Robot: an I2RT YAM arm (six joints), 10 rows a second.
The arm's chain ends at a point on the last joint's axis. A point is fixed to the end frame.
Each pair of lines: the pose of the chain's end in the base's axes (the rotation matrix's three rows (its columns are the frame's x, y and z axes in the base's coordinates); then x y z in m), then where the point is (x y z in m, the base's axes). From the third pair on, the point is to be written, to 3 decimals.
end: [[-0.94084 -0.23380 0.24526], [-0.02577 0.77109 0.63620], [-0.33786 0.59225 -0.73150]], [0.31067 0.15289 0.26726]
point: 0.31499 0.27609 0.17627
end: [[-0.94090 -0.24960 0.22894], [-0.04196 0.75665 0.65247], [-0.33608 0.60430 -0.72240]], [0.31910 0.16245 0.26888]
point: 0.32041 0.28707 0.17974
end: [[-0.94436 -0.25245 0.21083], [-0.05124 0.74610 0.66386], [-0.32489 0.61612 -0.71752]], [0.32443 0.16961 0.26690]
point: 0.323 0.295 0.179
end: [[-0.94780 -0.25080 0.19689], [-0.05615 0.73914 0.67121], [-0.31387 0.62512 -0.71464]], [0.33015 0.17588 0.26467]
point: 0.327 0.302 0.178
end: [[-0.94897 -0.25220 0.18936], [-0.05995 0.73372 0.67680], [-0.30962 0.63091 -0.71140]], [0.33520 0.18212 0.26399]
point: 0.330 0.309 0.178
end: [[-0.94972 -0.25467 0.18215], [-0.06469 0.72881 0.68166], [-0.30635 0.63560 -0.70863]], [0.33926 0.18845 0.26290]
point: 0.333 0.316 0.178
